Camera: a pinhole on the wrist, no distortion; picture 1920 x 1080 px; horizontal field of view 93.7 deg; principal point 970.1 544.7 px. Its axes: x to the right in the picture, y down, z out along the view. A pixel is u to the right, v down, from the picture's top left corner.
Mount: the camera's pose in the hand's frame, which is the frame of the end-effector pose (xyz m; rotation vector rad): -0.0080 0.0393 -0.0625 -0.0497 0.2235 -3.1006
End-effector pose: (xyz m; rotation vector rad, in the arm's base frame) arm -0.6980 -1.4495 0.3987 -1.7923 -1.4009 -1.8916
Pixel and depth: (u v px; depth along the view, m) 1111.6 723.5 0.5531
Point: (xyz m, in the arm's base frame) -0.4617 -1.0658 0.1811
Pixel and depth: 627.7 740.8 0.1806
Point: -0.6572 -1.3292 0.4268
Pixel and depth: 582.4 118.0 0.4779
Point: -0.3144 -1.1543 0.5995
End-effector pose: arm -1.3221 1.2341 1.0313 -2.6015 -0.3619 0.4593
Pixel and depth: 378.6 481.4 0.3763
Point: -1.2065 1.4225 0.7021
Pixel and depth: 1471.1 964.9 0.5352
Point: -1.7939 1.5707 0.8809
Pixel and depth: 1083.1 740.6 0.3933
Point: -1.4972 1.4357 0.8295
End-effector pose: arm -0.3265 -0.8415 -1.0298 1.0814 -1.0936 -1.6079
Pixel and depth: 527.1 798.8 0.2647
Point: -0.5463 -0.9201 -1.0754
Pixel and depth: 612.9 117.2 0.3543
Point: -0.6223 -0.9531 -0.8297
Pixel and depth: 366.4 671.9 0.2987
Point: -0.5913 -0.9871 -1.0508
